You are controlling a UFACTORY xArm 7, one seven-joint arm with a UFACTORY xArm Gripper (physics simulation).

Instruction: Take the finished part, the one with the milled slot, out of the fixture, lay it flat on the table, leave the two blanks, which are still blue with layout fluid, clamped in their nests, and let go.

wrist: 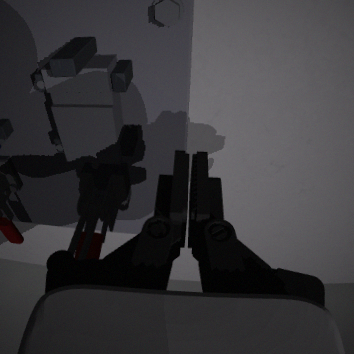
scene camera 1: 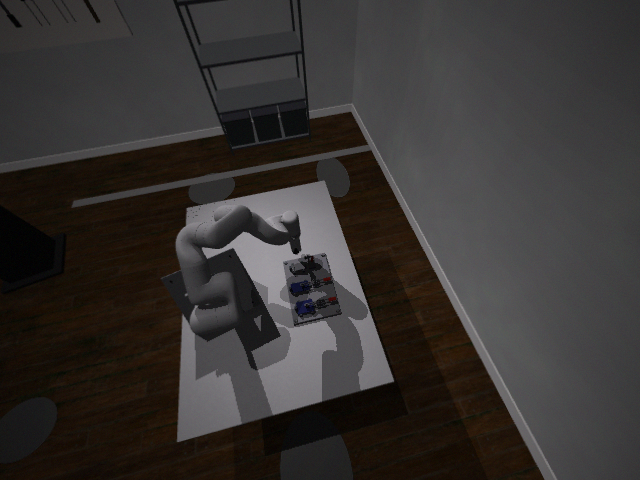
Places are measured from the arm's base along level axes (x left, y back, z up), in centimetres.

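Pixels of known places: gripper, between the fingertips: (wrist: pixel 189 170) (scene camera 1: pixel 296 252).
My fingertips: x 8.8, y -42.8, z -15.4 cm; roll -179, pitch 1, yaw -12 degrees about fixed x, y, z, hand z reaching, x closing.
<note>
Behind a point stands the place of what it marks.
The grey finished part (scene camera 1: pixel 296 269) @[y -39.4, x 1.2, z -19.0 cm] (wrist: pixel 84 130) @[y -41.4, x 2.1, z -18.7 cm] sits in its nest on the fixture plate (scene camera 1: pixel 321 262) @[y -53.5, x 0.4, z -21.3 cm] (wrist: pixel 162 70) @[y -39.5, x 7.4, z -21.3 cm]; a thin line crosses its top in the wrist view. Its toggle clamp (wrist: pixel 102 187) @[y -47.7, x 0.7, z -19.7 cm] stands beside it, partly in shadow, with a red handle (wrist: pixel 90 246) @[y -48.0, x 1.0, z -14.3 cm]. Two blue blanks (scene camera 1: pixel 299 287) @[y -37.0, x -8.5, z -19.8 cm] (scene camera 1: pixel 305 307) @[y -35.6, x -19.7, z -19.2 cm] sit in the other nests, with clamps at their right in the scene view. My gripper (scene camera 1: pixel 296 251) @[y -42.8, x 8.8, z -15.4 cm] (wrist: pixel 189 170) @[y -42.8, x 8.8, z -15.4 cm] is shut and empty, above the plate's edge and to the right of the part in the wrist view. Whether the finished part's clamp touches it is unclear.
The white table (scene camera 1: pixel 356 356) @[y -47.7, x -49.1, z -22.8 cm] (wrist: pixel 280 200) @[y -54.6, x 15.8, z -22.8 cm] extends around the fixture. Another clamp's red handle (wrist: pixel 11 231) @[y -50.8, x -10.4, z -17.8 cm] shows at the left of the wrist view. The robot's dark base plate (scene camera 1: pixel 263 330) lies left of the fixture. A shelf rack (scene camera 1: pixel 248 50) stands behind the table.
</note>
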